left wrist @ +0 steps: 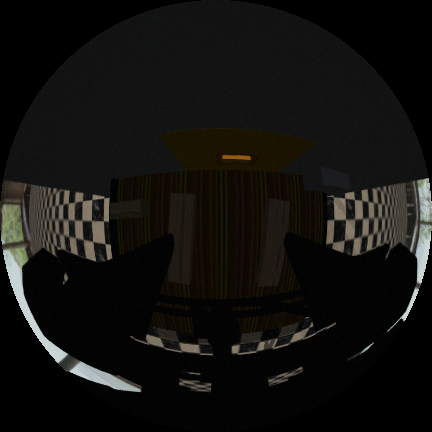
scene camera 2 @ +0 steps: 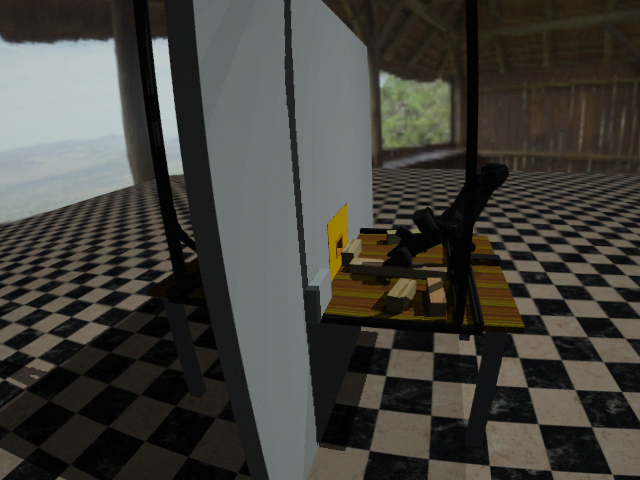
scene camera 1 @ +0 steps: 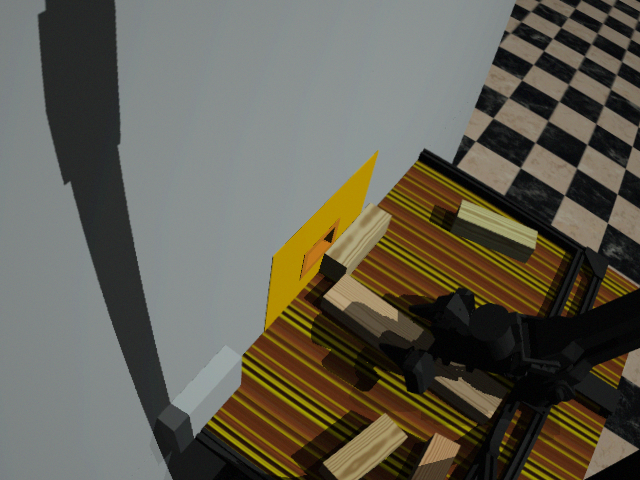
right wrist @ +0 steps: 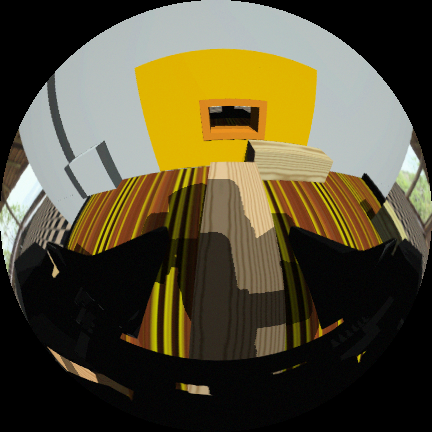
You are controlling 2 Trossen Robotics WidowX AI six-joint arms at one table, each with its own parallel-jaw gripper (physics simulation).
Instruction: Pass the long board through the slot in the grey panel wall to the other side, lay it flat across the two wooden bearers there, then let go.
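Frame: origin at the left arm's base, x back, y right, z up, level; centimetres.
Seen in the pictures: left gripper, fingertip midpoint: (left wrist: 230,239); right gripper, fingertip midpoint: (scene camera 2: 385,259) (scene camera 1: 394,326) (right wrist: 230,232); left arm's base at its link origin: (left wrist: 220,310) (right wrist: 227,112); right arm's base at its link origin: (scene camera 1: 535,392).
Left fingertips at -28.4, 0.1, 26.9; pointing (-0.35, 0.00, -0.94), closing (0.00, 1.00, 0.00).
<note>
Offsets run from my left fingertips to a thing's top centre, as dx, dy, dz. "*": to the spot under its first point.
The long board @(-41.2, +5.3, -25.6) (scene camera 1: 354,295) (scene camera 2: 377,268) (right wrist: 225,210) lies flat in front of the grey panel wall (scene camera 1: 232,103) (scene camera 2: 248,155) (left wrist: 215,65) (right wrist: 100,75), its far end towards the orange-rimmed slot @(* -20.1, +7.7, -20.4) (right wrist: 205,120) in the yellow patch @(* -20.0, +12.1, -17.7) (scene camera 1: 289,273) (right wrist: 175,90). My right gripper (scene camera 1: 398,327) (right wrist: 230,232) is open and empty above the board, one finger out to each side of it. On the other side, in the dark left wrist view, two wooden bearers @(+4.8, -11.1, -25.1) (left wrist: 182,235) @(+6.4, +14.6, -25.1) (left wrist: 274,240) lie roughly parallel. My left gripper (left wrist: 230,239) is open and empty above them; the slot also shows there.
A wooden block @(-22.3, -6.2, -23.8) (scene camera 1: 356,240) (right wrist: 290,162) stands close by the wall right of the slot. Other blocks @(-42.0, -26.8, -24.1) (scene camera 1: 496,229) @(-44.1, +25.7, -24.1) (scene camera 1: 367,446) @(* -53.4, +20.7, -24.5) (scene camera 1: 436,457) lie about the striped table. A pale grey block @(* -21.9, +32.9, -18.8) (scene camera 1: 209,382) (scene camera 2: 323,289) juts from the wall. Another block @(-3.6, -28.6, -24.1) (left wrist: 129,209) lies near the far table's left edge.
</note>
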